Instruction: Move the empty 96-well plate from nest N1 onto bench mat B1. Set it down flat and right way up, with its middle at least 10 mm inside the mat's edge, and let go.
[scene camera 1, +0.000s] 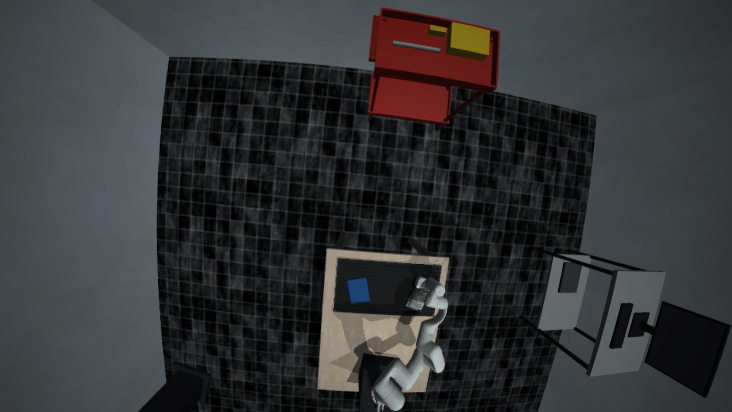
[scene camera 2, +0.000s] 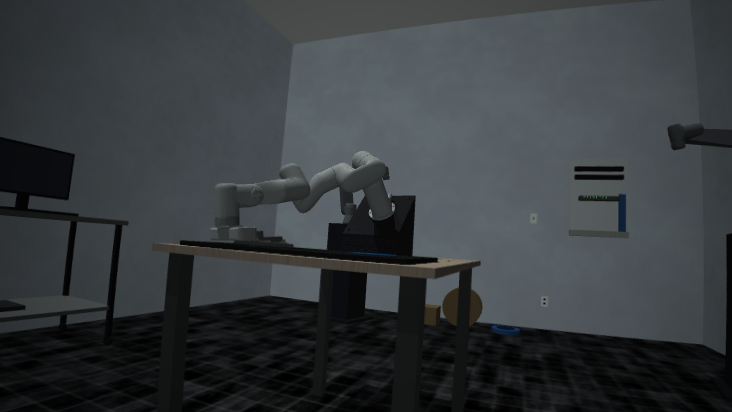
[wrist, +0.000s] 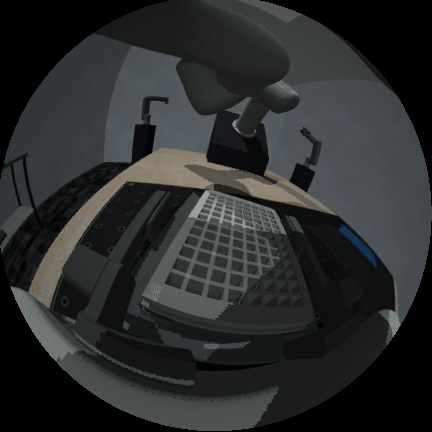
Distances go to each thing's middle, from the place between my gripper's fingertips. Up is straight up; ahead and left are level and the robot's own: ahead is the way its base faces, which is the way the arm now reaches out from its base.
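Pale grey 96-well plate (wrist: 231, 268): my hand 3 cm short of it, 1 cm to the right of it.
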